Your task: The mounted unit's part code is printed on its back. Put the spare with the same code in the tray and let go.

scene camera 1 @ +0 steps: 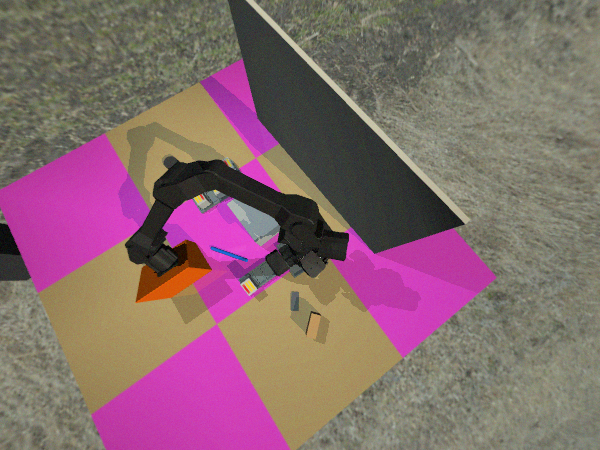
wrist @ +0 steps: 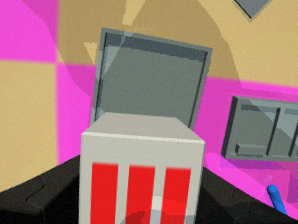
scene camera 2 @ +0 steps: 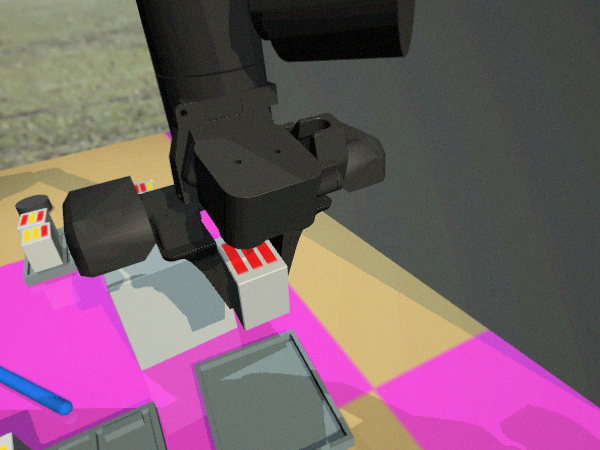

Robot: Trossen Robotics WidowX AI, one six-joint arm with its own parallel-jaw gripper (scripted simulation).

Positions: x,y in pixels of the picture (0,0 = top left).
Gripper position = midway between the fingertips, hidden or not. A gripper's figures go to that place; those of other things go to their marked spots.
Scene:
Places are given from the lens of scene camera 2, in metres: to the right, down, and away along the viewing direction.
my gripper (scene camera 2: pixel 255 295): -0.03, 0.05, 0.31
spare (scene camera 2: pixel 258 277): -0.03, 0.03, 0.27
grey shallow tray (scene camera 2: pixel 270 387): -0.03, 0.14, 0.39
mounted unit (scene camera 2: pixel 165 308): -0.12, 0.08, 0.41
dark wall panel (scene camera 2: pixel 482 123): 0.14, -0.08, 0.35
The marked spots on the mounted unit and the spare are 0.17 m apart.

